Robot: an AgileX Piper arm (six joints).
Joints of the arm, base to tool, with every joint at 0 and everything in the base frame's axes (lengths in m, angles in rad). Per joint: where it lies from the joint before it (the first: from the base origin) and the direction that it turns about. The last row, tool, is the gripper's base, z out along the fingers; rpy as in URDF.
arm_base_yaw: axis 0 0 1 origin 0 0 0.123
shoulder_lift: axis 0 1 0 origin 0 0 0
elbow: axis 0 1 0 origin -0.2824 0 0.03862
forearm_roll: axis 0.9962 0 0.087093 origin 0.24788 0 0.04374
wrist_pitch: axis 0 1 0 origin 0 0 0
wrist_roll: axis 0.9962 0 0.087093 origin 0.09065 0 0.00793
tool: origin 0 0 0 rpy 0 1.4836 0
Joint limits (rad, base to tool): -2.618..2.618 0..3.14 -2.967..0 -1.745..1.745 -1.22..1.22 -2.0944..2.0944
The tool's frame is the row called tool.
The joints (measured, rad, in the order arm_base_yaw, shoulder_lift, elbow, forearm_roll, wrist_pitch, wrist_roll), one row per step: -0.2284 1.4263 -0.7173 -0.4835 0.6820 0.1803; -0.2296 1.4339 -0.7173 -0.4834 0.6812 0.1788; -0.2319 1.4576 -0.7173 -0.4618 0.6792 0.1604; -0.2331 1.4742 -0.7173 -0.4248 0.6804 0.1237; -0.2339 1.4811 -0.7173 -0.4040 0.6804 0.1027; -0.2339 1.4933 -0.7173 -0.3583 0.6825 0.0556; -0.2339 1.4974 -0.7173 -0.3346 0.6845 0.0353; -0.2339 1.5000 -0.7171 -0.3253 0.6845 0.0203; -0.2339 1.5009 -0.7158 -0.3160 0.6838 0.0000; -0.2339 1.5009 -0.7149 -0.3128 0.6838 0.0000; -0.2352 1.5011 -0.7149 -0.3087 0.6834 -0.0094; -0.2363 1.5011 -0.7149 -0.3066 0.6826 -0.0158; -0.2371 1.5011 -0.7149 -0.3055 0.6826 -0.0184; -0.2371 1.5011 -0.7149 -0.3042 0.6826 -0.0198; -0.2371 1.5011 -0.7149 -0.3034 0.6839 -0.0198; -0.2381 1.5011 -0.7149 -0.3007 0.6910 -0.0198
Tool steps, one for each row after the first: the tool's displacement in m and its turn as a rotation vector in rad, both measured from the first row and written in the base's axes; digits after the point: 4 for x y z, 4 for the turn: 0.0005 -0.0004 -0.0018 0.0015 0.0072 0.0004; 0.0020 -0.0001 -0.0080 0.0199 0.0308 0.0028; 0.0028 0.0013 -0.0128 0.0448 0.0533 0.0126; 0.0031 0.0022 -0.0149 0.0583 0.0626 0.0186; 0.0035 0.0045 -0.0186 0.0871 0.0817 0.0340; 0.0036 0.0058 -0.0200 0.1025 0.0886 0.0380; 0.0037 0.0063 -0.0208 0.1074 0.0937 0.0463; 0.0035 0.0068 -0.0215 0.1112 0.0991 0.0599; 0.0033 0.0071 -0.0217 0.1139 0.0992 0.0580; 0.0033 0.0070 -0.0218 0.1153 0.1008 0.0631; 0.0033 0.0069 -0.0218 0.1156 0.1013 0.0670; 0.0032 0.0067 -0.0218 0.1160 0.1018 0.0680; 0.0032 0.0068 -0.0219 0.1167 0.1019 0.0685; 0.0031 0.0068 -0.0219 0.1174 0.1029 0.0677; 0.0024 0.0068 -0.0220 0.1202 0.1090 0.0631
